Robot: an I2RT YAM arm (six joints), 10 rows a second.
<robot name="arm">
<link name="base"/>
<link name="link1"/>
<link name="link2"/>
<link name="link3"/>
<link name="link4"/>
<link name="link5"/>
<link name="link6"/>
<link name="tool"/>
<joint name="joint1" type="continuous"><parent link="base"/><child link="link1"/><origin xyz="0.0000 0.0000 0.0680" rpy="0.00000 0.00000 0.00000"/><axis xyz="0 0 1"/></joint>
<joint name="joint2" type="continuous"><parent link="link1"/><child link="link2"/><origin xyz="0.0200 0.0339 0.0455" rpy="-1.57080 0.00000 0.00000"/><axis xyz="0 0 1"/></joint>
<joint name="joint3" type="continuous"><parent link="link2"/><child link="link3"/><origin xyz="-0.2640 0.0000 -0.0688" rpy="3.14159 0.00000 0.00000"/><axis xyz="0 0 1"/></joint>
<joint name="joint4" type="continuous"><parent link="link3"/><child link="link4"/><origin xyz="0.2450 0.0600 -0.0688" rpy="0.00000 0.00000 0.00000"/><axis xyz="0 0 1"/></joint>
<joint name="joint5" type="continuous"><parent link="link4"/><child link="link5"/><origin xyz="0.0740 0.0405 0.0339" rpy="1.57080 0.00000 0.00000"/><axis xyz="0 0 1"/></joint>
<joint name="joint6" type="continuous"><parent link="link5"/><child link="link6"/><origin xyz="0.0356 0.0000 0.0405" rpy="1.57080 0.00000 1.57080"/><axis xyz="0 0 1"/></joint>
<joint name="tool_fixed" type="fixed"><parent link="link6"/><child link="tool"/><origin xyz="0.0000 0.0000 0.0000" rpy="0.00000 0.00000 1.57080"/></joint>
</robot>
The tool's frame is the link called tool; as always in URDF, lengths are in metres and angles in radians. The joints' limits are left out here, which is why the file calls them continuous.
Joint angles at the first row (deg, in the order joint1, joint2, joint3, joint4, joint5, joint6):
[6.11 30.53 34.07 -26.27 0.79 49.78]
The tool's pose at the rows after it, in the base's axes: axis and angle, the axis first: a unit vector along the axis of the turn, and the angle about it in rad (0 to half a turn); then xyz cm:
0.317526, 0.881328, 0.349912, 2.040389, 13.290, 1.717, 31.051
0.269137, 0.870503, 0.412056, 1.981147, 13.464, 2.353, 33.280
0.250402, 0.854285, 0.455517, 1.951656, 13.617, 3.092, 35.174
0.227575, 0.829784, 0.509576, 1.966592, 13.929, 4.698, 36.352
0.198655, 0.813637, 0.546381, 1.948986, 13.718, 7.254, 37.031
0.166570, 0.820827, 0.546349, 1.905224, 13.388, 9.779, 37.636
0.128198, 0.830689, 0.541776, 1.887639, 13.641, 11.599, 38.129
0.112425, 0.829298, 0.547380, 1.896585, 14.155, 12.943, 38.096
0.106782, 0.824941, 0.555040, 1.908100, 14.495, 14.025, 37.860
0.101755, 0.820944, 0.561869, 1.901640, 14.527, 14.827, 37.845
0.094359, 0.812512, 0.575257, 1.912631, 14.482, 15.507, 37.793
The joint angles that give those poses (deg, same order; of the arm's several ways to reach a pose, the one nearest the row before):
[6.50 30.94 38.43 -23.45 -3.24 48.57]
[8.17 31.96 40.90 -18.29 -6.72 48.23]
[11.16 33.53 43.62 -15.12 -6.42 49.72]
[17.54 35.66 44.99 -10.82 -4.55 52.64]
[28.69 37.55 45.08 -5.26 3.57 52.41]
[38.87 40.50 46.14 -1.63 12.77 48.12]
[43.39 44.05 47.82 0.60 15.33 44.41]
[45.31 47.04 48.39 3.14 15.65 43.84]
[46.87 49.26 48.37 5.62 16.13 44.12]
[48.51 50.66 48.38 7.89 17.29 43.60]
[49.79 51.71 48.26 9.85 17.12 43.92]

